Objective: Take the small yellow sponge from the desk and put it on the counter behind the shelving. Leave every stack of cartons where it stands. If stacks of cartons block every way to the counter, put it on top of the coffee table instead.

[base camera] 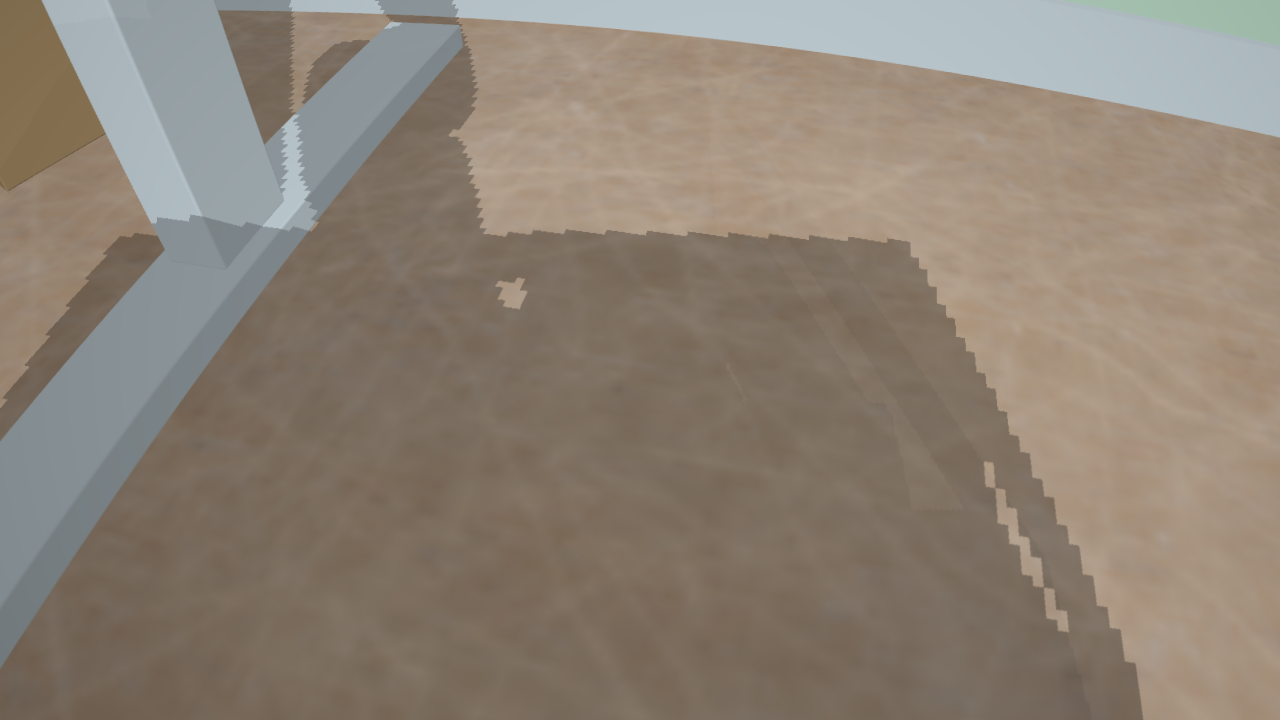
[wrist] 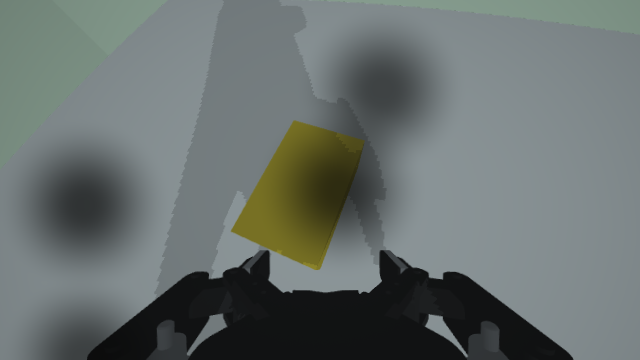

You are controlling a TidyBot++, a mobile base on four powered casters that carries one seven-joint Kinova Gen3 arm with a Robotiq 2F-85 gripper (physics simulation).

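Places are measured from the arm's base along level axes (x ahead, y left, z up), in centimetres.
Pixels of known places: gripper, fingertip midpoint: [wrist: 324, 263].
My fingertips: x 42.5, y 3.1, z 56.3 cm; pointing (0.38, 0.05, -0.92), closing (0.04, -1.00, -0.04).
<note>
Ahead of a thing's pixels: the offset from my fingertips to its top centre. "*": to the spot under its first point. Level surfaces: height alone.
The yellow sponge {dx +5.3, dy +1.6, dz +3.5 cm} [wrist: 280, 190] lies flat on the grey desk top {dz -1.0 cm} [wrist: 500, 200] in the middle of the wrist view, turned at a slant. My gripper [wrist: 324, 263] is open and empty. In the wrist view its fingertips stand to either side of the sponge's near end, which shows between them; most of the sponge shows beyond the tips. The height of the fingers over the desk is hard to tell. The counter, the shelving, the carton stacks and the coffee table cannot be made out in these views.
In the base view a grey-white leg {* dx +5.5, dy +25.7, dz -83.4 cm} [base camera: 179, 134] stands on a long foot bar [base camera: 161, 331] at the left. A brown panel-like object {* dx +24.4, dy +52.6, dz -90.0 cm} [base camera: 44, 98] shows at the far left edge. A pale baseboard [base camera: 805, 62] runs along the green wall [base camera: 1199, 13] at the back.
</note>
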